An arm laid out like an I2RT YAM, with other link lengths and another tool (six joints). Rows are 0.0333 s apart.
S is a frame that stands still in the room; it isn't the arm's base.
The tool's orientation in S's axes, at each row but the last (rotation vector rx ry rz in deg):
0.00 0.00 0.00
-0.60 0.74 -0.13
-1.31 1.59 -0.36
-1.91 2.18 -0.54
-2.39 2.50 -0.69
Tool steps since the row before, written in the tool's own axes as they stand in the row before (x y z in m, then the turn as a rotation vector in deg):
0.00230 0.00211 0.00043 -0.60 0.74 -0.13
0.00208 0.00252 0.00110 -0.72 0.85 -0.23
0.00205 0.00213 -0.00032 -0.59 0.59 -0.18
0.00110 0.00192 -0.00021 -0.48 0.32 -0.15
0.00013 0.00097 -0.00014 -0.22 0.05 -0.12
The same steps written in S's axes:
0.00230 0.00211 0.00043 -0.60 0.74 -0.13
0.00210 0.00253 0.00105 -0.72 0.85 -0.23
0.00205 0.00211 -0.00043 -0.59 0.59 -0.18
0.00111 0.00190 -0.00032 -0.48 0.32 -0.14
0.00013 0.00096 -0.00019 -0.22 0.05 -0.11

